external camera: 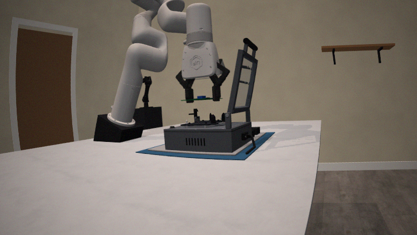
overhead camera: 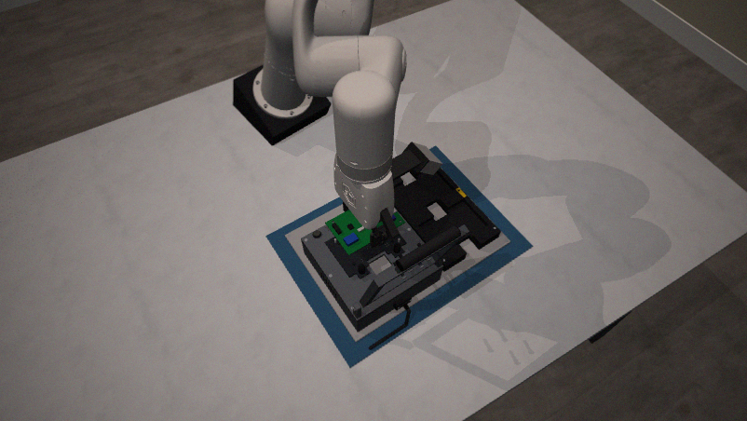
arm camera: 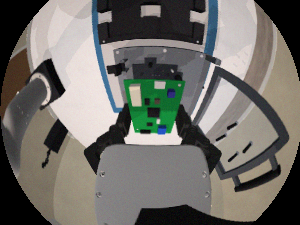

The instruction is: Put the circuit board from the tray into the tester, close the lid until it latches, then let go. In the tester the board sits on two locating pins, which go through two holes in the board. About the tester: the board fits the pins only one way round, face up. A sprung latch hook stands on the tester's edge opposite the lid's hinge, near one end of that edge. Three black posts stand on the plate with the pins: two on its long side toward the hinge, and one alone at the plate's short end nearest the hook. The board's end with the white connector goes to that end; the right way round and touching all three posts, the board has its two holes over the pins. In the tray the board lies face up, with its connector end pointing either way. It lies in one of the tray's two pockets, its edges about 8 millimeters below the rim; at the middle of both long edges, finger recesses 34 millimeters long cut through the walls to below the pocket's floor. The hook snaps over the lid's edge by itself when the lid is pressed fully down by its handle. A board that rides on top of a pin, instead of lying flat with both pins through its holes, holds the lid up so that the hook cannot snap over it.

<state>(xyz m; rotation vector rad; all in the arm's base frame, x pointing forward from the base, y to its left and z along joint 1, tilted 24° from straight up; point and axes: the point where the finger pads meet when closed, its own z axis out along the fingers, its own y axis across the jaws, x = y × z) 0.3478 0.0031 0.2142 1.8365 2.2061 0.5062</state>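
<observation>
My gripper is now 2 cm short of the tester, 4 cm to the right of it and 2 cm above it. Round my hand: lid 12 cm ahead, 3 cm to the left, 5 cm above; pin plate 1 cm ahead, 1 cm to the left, 7 cm below; green circuit board right at my hand.
</observation>
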